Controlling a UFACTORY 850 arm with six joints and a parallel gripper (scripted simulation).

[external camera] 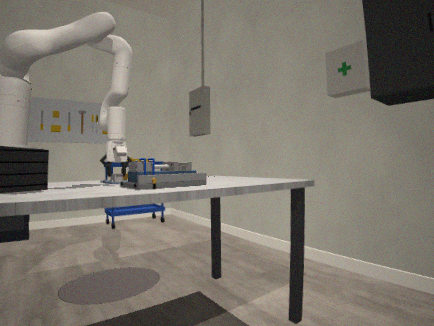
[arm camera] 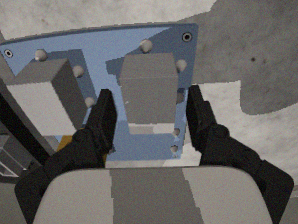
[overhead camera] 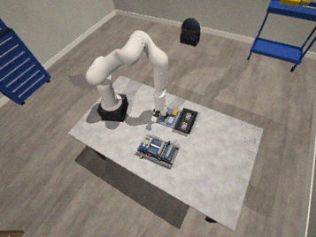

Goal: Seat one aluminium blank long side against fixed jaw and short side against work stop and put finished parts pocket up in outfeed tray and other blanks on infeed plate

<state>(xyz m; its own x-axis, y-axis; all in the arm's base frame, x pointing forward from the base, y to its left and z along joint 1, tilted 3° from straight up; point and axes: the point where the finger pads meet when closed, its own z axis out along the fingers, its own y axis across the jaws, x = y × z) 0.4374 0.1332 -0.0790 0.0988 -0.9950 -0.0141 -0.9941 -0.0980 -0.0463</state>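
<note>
My gripper is now 20 mm above the grey aluminium blank. Round my hand: blue vise body: 120 mm ahead, 280 mm to the right, 10 mm below; then brass blank: 80 mm ahead, 100 mm to the left, 20 mm below.
</note>
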